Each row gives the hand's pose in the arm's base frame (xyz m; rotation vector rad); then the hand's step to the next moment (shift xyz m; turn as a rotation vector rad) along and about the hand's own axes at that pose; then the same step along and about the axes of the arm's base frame.
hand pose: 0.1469 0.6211 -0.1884 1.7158 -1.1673 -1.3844
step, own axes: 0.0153 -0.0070 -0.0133 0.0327 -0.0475 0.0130
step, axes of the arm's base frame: 0.0154 -0.0118 -0.0091 0.0007 -0.0100 -0.0583
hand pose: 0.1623 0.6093 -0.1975 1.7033 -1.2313 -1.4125
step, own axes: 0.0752 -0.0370 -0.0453 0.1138 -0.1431 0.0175
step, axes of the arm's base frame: 0.0540 -0.0593 -0.0514 0.0231 -0.0464 -0.1762
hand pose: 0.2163 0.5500 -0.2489 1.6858 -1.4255 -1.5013
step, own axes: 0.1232 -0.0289 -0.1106 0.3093 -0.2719 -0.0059
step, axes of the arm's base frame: 0.0953 -0.1309 -0.0451 0.0669 -0.1822 -0.3632
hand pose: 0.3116 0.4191 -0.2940 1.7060 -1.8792 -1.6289
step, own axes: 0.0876 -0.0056 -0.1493 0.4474 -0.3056 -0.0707
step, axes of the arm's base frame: 0.0750 -0.1557 0.0107 0.0838 -0.3200 -0.4349
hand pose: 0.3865 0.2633 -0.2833 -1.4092 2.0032 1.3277
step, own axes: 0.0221 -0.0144 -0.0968 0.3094 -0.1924 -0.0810
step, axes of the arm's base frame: 0.0237 -0.0941 0.0253 0.0484 -0.2471 -0.2755
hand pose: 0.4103 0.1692 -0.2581 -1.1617 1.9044 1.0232
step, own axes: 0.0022 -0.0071 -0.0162 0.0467 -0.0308 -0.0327
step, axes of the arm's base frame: 0.0034 -0.0171 0.0037 0.0060 -0.0557 -0.0325
